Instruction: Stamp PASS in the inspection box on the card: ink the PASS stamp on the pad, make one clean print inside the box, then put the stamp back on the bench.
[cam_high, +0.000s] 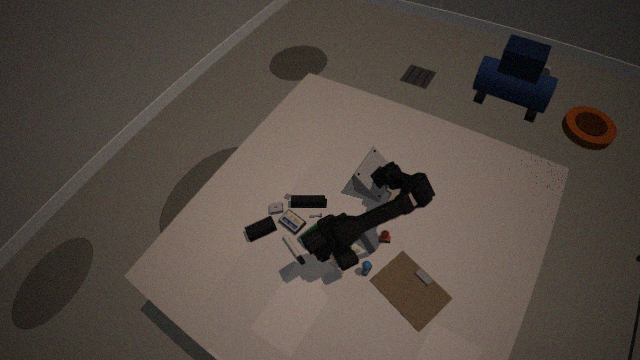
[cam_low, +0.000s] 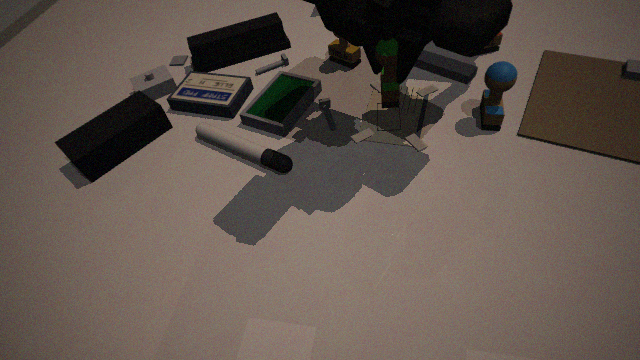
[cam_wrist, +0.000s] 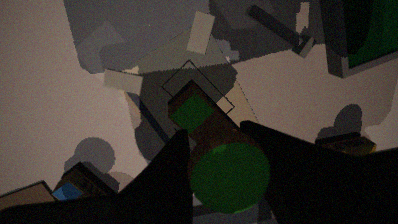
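My gripper tip is now 60 mm above the cream card, 10 mm to the right of it and 10 mm past it. Round my gripper tip: blue-topped stamp (110 mm to the left, 30 mm below, 20 mm behind); then green-topped stamp (right at my gripper tip); then grey bar (110 mm behind, 50 mm below, 20 mm to the left).
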